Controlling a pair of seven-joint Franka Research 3 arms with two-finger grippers.
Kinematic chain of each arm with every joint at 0, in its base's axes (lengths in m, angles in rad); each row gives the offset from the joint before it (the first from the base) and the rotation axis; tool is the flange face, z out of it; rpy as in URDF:
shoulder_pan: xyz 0 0 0.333 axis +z
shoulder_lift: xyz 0 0 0 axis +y
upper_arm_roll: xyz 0 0 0.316 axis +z
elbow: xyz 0.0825 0 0 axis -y
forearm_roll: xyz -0.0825 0 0.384 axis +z
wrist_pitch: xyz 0 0 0 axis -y
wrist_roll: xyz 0.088 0 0 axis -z
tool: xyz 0 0 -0.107 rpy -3.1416 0 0
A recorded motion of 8 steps. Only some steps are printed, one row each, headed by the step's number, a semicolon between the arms.
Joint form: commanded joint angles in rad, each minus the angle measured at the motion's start. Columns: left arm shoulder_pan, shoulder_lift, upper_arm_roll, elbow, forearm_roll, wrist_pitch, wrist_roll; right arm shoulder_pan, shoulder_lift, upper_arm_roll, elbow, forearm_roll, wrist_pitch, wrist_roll.
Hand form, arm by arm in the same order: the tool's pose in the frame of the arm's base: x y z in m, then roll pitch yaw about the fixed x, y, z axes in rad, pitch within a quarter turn. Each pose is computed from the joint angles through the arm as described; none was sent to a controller.
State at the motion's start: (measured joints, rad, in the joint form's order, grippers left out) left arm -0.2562 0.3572 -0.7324 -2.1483 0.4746 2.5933 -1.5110; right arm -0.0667 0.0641 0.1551 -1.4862 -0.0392 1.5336 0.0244
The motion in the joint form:
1: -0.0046 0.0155 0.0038 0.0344 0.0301 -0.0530 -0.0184; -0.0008 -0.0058 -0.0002 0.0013 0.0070 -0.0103 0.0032
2: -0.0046 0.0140 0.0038 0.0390 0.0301 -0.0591 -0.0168; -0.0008 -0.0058 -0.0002 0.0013 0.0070 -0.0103 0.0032
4: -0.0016 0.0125 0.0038 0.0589 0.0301 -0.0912 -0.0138; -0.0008 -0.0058 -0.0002 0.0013 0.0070 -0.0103 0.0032
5: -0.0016 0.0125 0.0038 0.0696 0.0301 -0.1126 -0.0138; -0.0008 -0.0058 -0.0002 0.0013 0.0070 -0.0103 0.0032
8: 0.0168 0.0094 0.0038 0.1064 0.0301 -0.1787 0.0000; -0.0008 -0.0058 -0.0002 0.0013 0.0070 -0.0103 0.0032
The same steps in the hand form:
1: 0.3282 -0.4901 0.2948 2.9773 -0.1125 0.2096; 0.5664 0.0432 0.6284 3.1179 0.0185 0.0582
2: 0.3295 -0.4904 0.2967 2.9788 -0.1156 0.2096; 0.5664 0.0432 0.6284 3.1179 0.0185 0.0582
4: 0.3359 -0.4905 0.3022 2.9927 -0.1236 0.2164; 0.5664 0.0432 0.6284 3.1179 0.0185 0.0582
5: 0.3385 -0.4906 0.3045 3.0045 -0.1267 0.2200; 0.5664 0.0432 0.6284 3.1179 0.0185 0.0582
8: 0.3563 -0.4848 0.3147 3.0377 -0.1415 0.2376; 0.5664 0.0432 0.6284 3.1179 0.0185 0.0582

